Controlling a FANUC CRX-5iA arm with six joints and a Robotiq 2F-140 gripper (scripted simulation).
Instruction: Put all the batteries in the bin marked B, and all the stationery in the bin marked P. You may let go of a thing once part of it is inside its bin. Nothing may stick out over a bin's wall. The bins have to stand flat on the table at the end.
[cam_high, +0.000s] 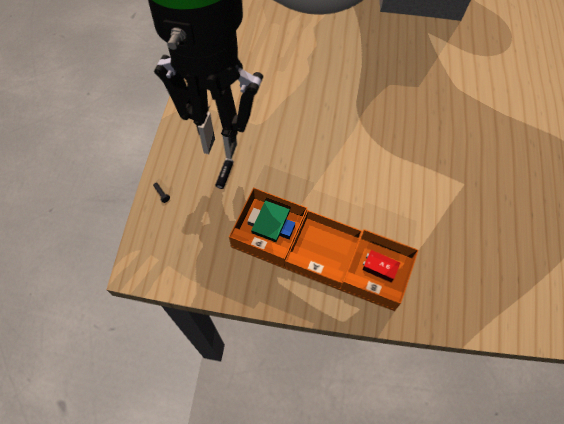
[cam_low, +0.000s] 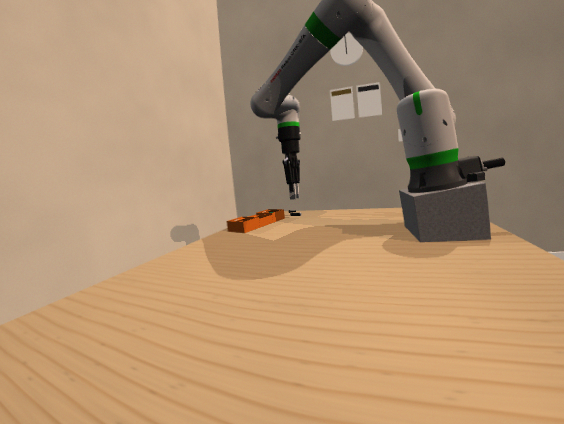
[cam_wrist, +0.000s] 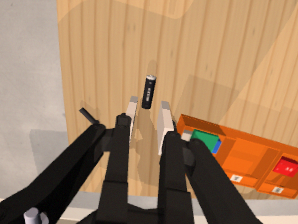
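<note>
The black cylindrical battery lies 10 cm below my hand. From my hand the other things lie so: white-and-blue eraser (8 cm ahead, 7 cm to the left, 10 cm below); then green pad (8 cm ahead, 8 cm to the left, 8 cm below); then black bolt (4 cm ahead, 9 cm to the right, 10 cm below).
</note>
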